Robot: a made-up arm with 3 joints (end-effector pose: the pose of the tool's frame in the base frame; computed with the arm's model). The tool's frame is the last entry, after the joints. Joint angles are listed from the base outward.
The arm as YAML. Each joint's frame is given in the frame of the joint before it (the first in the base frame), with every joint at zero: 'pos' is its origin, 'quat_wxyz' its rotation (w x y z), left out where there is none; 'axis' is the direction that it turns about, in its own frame. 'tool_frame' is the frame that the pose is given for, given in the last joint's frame.
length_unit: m
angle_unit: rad
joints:
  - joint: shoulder
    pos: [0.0, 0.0, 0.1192]
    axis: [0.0, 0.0, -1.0]
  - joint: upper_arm
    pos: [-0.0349, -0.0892, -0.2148]
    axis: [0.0, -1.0, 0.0]
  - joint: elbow
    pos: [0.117, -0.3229, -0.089]
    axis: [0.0, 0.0, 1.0]
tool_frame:
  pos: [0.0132, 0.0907, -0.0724]
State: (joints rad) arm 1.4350 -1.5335 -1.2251
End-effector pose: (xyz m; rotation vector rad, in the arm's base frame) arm -0.4157 0.1334 -0.3083 0.2063 1.9586 -1.9853
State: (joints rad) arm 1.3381 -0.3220 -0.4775
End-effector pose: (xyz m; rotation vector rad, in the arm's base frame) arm -0.3111 -0.1515 -0.3026 0.1545 0.3367 -1.7979
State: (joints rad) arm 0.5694 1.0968 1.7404
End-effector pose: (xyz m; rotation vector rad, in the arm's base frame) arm -0.1221 -0.4139 -0.1467 -1.0577 -0.4671 1.0459
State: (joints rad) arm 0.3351 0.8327 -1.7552
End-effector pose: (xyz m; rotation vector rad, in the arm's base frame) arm 0.0640 -0.4900 -0.0535 0.6492 -0.7553 -1.9482
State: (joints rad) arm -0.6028 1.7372 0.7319
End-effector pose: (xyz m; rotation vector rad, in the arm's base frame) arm 0.2837 -0.2124 -0.0036 -0.1187 -1.8366 0.9637
